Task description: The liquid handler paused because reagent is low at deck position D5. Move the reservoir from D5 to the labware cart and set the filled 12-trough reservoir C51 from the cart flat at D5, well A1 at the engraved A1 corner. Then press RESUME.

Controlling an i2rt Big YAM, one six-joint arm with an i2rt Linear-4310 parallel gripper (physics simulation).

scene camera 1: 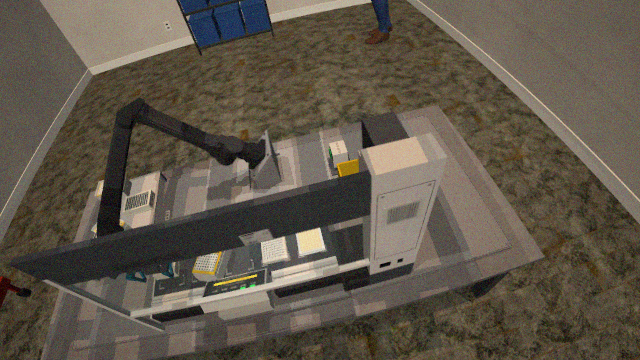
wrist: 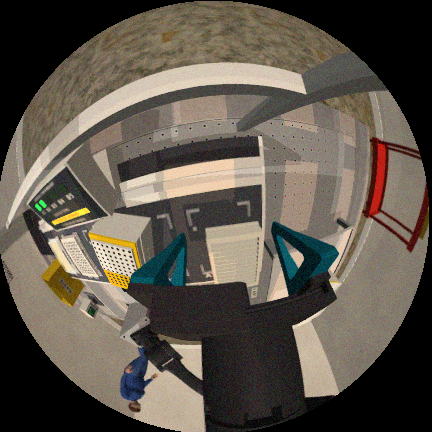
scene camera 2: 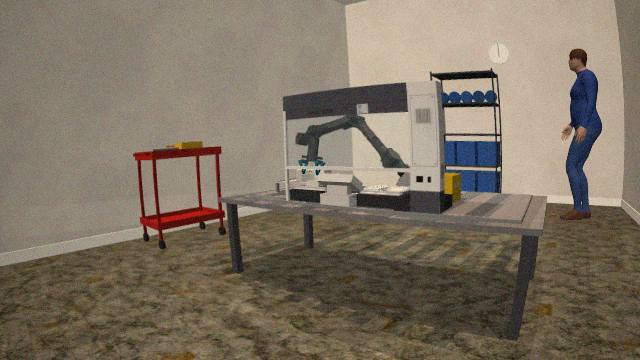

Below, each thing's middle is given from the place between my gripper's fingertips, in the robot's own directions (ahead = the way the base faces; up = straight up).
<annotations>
The cream ribbed reservoir [wrist: 234, 250] is 90 mm behind my hand, 50 mm below it and 20 mm to the right of it. The rest, counted from my hand: white instrument tower [scene camera 1: 404, 163] (730 mm to the left, 150 mm above, 10 mm ahead); yellow waste box [wrist: 66, 288] (690 mm to the left, 290 mm behind, 60 mm below).
</annotations>
